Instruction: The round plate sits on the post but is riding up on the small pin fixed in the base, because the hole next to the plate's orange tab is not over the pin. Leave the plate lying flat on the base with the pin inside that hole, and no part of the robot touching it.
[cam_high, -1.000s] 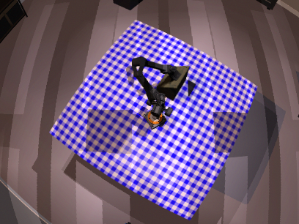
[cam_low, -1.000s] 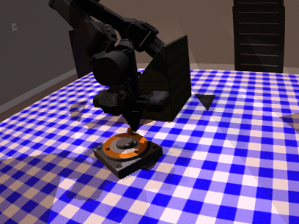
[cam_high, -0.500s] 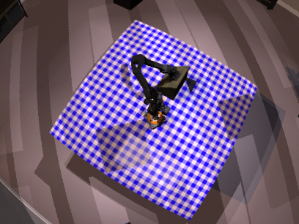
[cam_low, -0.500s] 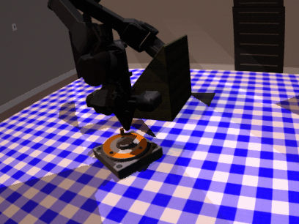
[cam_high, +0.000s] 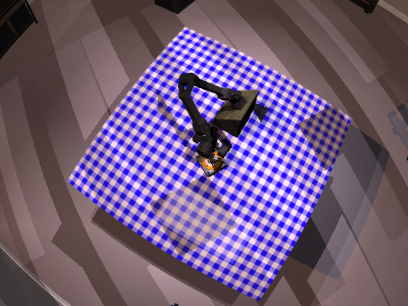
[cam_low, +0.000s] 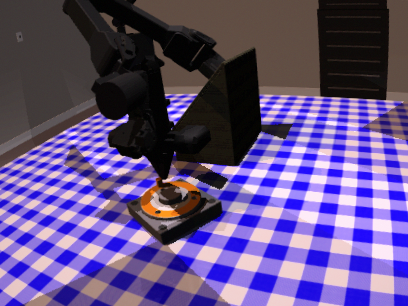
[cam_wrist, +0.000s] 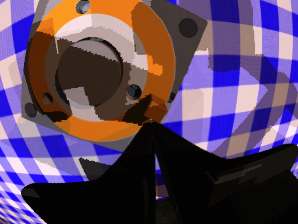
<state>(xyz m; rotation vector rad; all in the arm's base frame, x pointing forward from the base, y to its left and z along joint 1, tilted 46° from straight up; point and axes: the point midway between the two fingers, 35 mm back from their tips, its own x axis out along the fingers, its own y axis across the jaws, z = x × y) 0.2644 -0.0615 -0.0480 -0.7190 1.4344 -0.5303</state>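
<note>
My gripper tip is 30 mm short of the round orange plate, 20 mm to the right of it and 10 mm above it. Round my gripper tip: dark square base: 40 mm to the left, 40 mm ahead, 20 mm below.
</note>
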